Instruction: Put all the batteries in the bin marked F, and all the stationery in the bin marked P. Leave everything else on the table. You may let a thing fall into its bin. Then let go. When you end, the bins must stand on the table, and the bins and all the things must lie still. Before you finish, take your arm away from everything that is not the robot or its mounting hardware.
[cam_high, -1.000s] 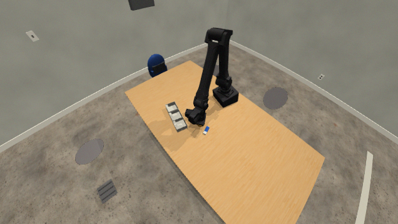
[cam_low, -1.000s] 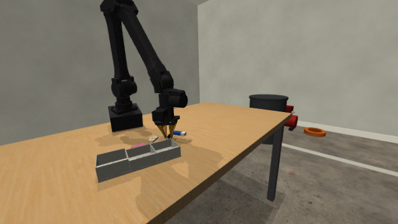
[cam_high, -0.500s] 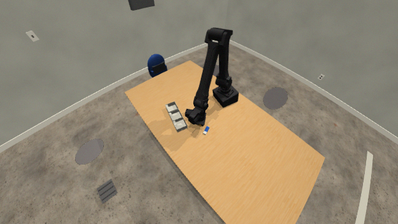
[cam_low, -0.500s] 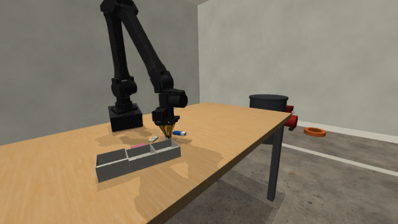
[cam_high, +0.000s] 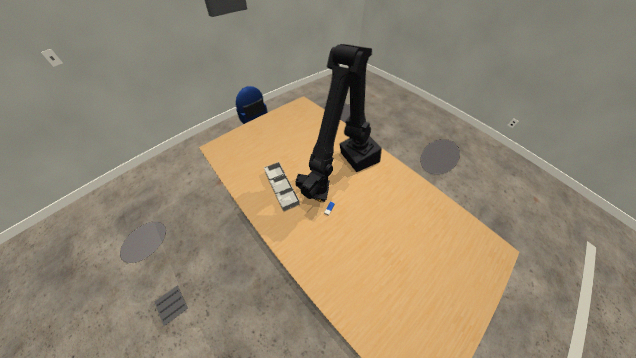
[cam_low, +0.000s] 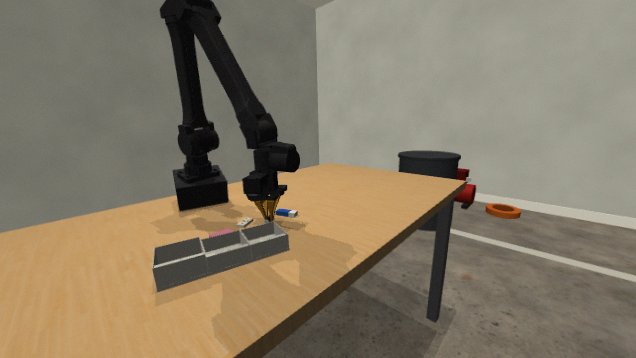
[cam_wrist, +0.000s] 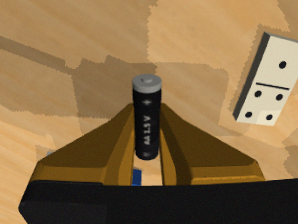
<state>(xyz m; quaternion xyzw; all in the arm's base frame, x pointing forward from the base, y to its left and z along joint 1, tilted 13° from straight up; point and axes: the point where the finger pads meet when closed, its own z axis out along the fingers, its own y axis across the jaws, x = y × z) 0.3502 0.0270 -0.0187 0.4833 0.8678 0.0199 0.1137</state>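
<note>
My gripper is now 50 mm to the left of the white domino-like piece and 50 mm past it. The rest, counted from my hand: green ball (90 mm to the right, 30 mm ahead); blue-and-white eraser (70 mm to the left, 10 mm ahead); black battery (right at my hand).
</note>
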